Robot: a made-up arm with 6 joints.
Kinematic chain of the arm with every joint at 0, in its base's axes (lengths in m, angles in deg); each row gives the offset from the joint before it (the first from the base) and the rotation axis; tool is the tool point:
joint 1: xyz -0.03 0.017 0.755 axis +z
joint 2: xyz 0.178 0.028 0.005 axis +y
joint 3: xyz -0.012 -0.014 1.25 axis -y
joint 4: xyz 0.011 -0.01 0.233 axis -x
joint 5: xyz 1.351 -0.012 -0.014 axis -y
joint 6: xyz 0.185 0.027 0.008 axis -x
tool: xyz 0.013 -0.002 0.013
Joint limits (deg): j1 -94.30..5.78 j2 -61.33..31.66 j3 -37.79..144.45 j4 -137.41..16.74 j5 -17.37..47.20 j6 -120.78..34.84
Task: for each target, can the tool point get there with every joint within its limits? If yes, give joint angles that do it. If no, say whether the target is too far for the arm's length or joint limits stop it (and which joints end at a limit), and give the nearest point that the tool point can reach.
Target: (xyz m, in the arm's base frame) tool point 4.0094 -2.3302 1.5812
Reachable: no: too far | nearest point 2.0488 -1.1909 1.7280 | short by 2.272 m
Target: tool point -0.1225 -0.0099 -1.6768
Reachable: no: joint limits stop it (at a limit: joint 1, joint 2, joint 3, joint 5, joint 6) | nearest point -0.1429 -1.4964 0.4341 | short by 2.582 m
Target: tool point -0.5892 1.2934 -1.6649
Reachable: no: joint limits stop it (at a limit: joint 2, joint 3, joint 5) | nearest point -0.8700 1.9343 0.3632 | short by 2.145 m
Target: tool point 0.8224 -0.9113 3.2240
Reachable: yes | joints -49.55 4.27 46.51 -78.87 -12.40 -52.47
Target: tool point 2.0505 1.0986 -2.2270
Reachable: no: too far | nearest point 1.5225 0.2314 0.4459 | short by 2.859 m
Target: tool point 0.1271 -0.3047 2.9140
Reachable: yes | joints -63.99 -40.87 -0.08 -41.47 5.32 18.07
